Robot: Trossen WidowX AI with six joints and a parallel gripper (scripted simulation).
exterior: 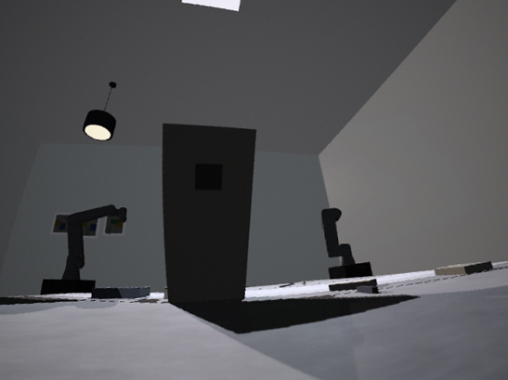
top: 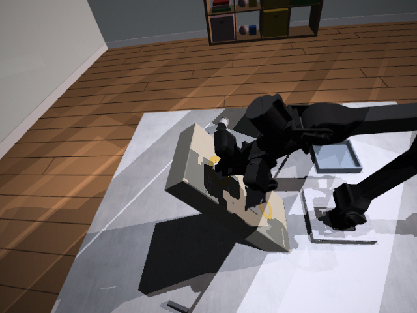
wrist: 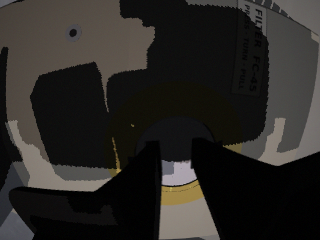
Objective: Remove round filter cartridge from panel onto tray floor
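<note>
Now: the round filter cartridge 10 mm ahead of my gripper tip and 10 mm below it. Also, from my gripper tip: grey tray (410 mm behind, 290 mm to the right, 260 mm below); then small grey cylinder (40 mm ahead, 500 mm to the right, 240 mm below).
</note>
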